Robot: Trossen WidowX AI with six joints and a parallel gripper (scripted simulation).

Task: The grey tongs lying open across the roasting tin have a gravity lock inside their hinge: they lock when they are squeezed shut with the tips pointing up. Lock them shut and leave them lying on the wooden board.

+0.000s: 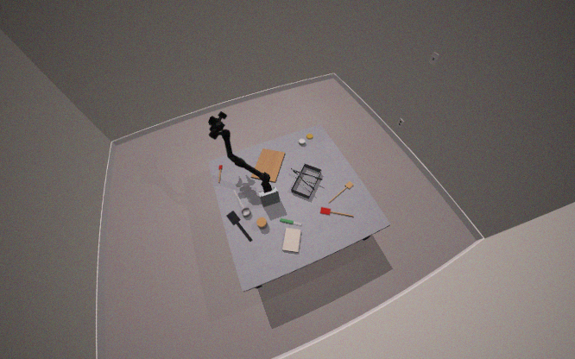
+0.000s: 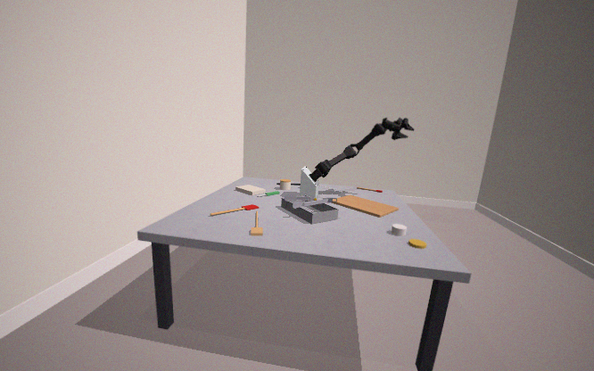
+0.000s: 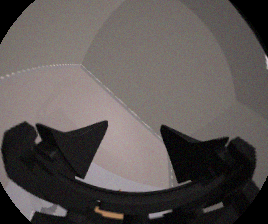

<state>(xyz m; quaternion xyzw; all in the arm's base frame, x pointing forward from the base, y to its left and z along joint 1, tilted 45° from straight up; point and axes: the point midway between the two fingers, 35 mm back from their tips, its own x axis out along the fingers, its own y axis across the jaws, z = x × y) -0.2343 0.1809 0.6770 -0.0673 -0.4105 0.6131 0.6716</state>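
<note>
Now: the roasting tin 61 cm ahead of my gripper tip, 60 cm to the right of it and 44 cm below it. From my gripper tip the other things lie so: wooden board: 46 cm below, 34 cm ahead, 29 cm to the right; then white cylinder: 74 cm ahead, 45 cm below, 13 cm to the right; then black spatula: 79 cm to the right, 47 cm below, 7 cm behind.
</note>
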